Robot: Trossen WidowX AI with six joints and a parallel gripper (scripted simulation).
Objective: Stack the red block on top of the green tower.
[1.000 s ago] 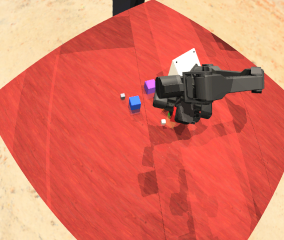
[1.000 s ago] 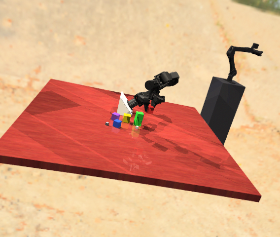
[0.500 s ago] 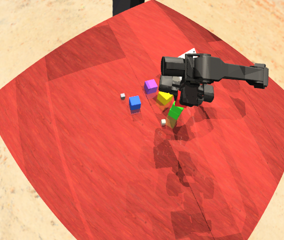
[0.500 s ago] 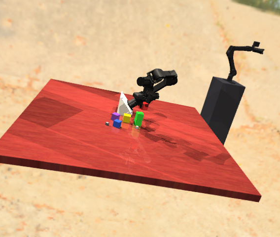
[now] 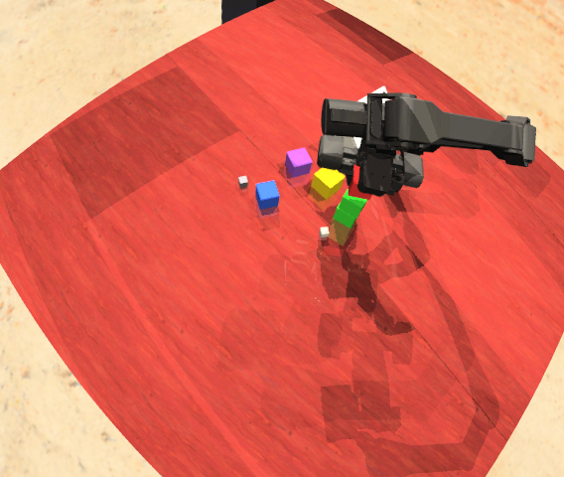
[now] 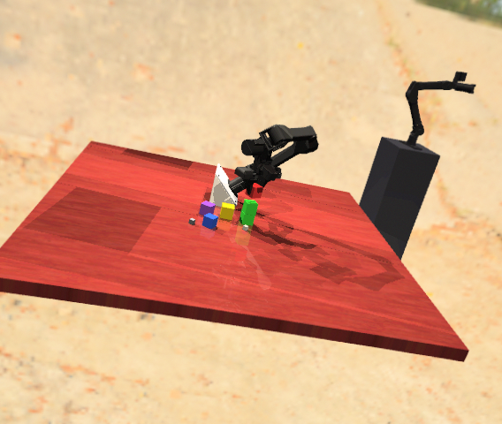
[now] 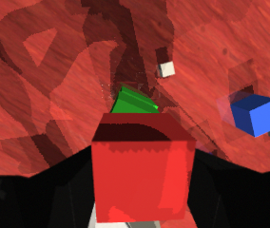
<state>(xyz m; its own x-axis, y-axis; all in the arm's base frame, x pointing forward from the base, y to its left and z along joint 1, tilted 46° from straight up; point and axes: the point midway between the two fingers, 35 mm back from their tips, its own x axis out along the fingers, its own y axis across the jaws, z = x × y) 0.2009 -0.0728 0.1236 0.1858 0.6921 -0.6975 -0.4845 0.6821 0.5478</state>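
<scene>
The yellow cube is 30 mm behind my gripper tip, 80 mm to the right of it and 90 mm below it. Also, from my gripper tip: purple cube: 30 mm behind, 150 mm to the right, 100 mm below; red block: 10 mm above; blue cube: 80 mm ahead, 150 mm to the right, 100 mm below.
</scene>
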